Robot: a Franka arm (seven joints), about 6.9 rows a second.
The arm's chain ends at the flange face. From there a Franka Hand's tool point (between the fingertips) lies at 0.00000 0.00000 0.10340 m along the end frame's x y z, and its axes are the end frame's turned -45 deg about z.
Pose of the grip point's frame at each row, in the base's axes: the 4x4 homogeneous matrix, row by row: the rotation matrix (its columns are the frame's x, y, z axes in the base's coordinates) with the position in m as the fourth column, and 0 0 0 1 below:
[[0.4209 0.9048 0.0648 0.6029], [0.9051 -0.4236 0.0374 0.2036], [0.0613 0.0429 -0.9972 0.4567], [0 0 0 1]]
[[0.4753 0.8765 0.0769 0.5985], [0.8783 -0.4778 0.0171 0.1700], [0.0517 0.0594 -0.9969 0.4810], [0 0 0 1]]
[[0.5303 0.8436 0.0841 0.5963], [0.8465 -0.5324 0.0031 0.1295], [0.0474 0.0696 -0.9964 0.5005], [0 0 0 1]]
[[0.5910 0.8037 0.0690 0.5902], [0.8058 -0.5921 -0.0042 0.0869], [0.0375 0.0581 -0.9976 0.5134], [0 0 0 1]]
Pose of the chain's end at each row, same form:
[[0.9374 0.3422 0.0648 0.5962], [0.3405 -0.9395 0.0374 0.1997], [0.0737 -0.0130 -0.9972 0.5598], [0 0 0 1]]
[[0.9559 0.2837 0.0769 0.5905], [0.2832 -0.9589 0.0171 0.1682], [0.0786 0.0054 -0.9969 0.5841], [0 0 0 1]]
[[0.9715 0.2215 0.0841 0.5876], [0.2221 -0.9750 0.0031 0.1292], [0.0827 0.0157 -0.9964 0.6035], [0 0 0 1]]
[[0.9862 0.1504 0.0690 0.5831], [0.1511 -0.9885 -0.0042 0.0873], [0.0676 0.0146 -0.9976 0.6166], [0 0 0 1]]

